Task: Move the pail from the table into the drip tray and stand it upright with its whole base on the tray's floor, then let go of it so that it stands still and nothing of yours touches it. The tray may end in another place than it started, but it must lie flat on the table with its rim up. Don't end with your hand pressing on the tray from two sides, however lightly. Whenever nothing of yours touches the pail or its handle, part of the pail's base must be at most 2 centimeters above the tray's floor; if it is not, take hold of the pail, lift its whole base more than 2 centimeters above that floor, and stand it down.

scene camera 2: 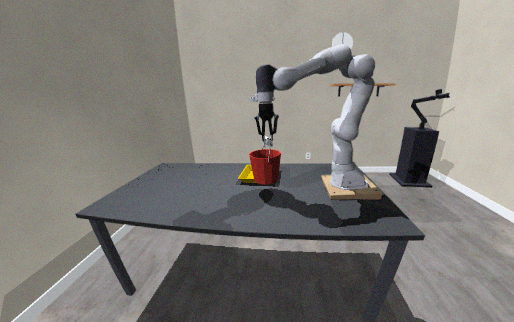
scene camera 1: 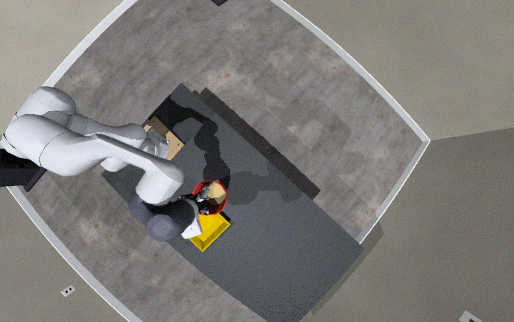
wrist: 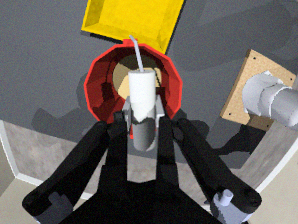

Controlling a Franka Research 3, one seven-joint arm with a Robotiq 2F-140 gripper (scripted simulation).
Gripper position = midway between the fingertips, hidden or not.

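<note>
Visible in the scene: a red pail (scene camera 2: 264,172); a yellow drip tray (scene camera 1: 212,225); the gripper (wrist: 143,103).
</note>
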